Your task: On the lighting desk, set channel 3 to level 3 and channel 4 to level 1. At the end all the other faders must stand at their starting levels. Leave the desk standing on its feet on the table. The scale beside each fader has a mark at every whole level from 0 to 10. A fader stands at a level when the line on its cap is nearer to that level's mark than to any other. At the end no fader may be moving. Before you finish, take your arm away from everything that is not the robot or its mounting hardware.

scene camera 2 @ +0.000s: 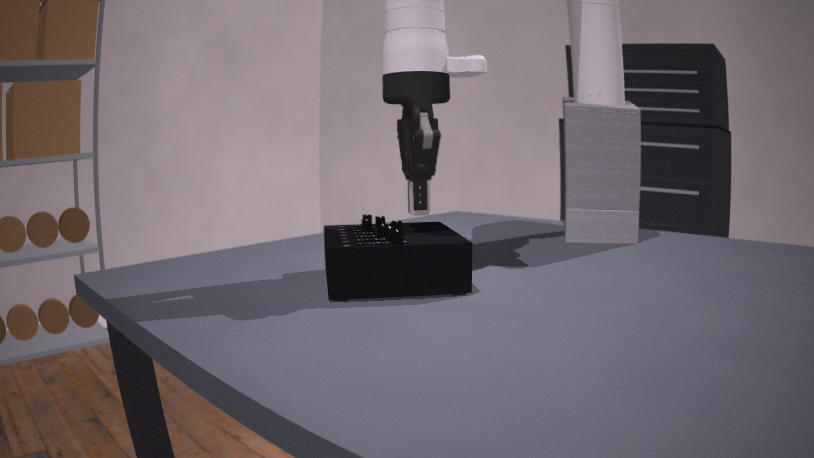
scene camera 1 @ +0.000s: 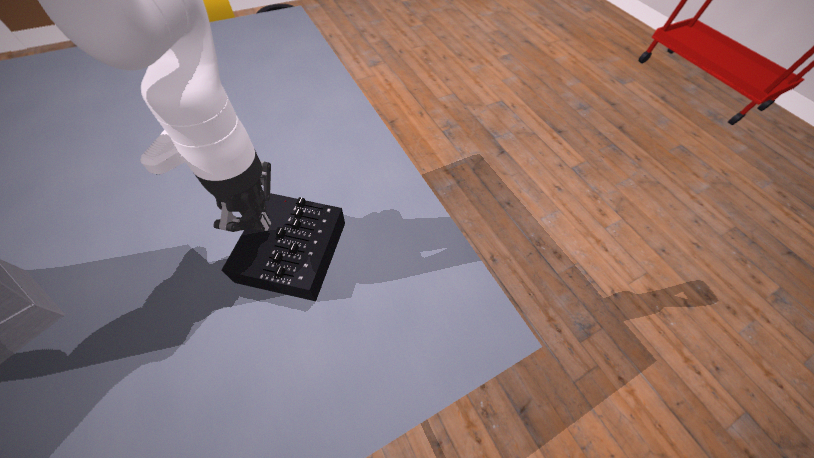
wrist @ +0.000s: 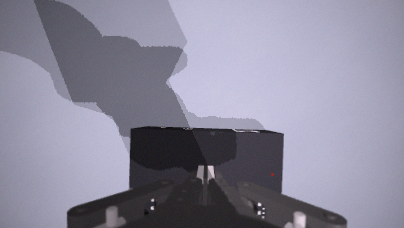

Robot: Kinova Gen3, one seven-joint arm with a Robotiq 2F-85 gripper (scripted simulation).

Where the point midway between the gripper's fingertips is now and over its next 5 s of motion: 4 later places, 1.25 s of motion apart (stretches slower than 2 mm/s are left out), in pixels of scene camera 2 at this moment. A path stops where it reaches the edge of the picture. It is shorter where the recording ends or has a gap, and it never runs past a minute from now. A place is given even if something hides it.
My gripper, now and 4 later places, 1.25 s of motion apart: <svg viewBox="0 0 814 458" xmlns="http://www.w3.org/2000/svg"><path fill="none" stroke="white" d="M418 214L416 215L419 225L411 226L395 227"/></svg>
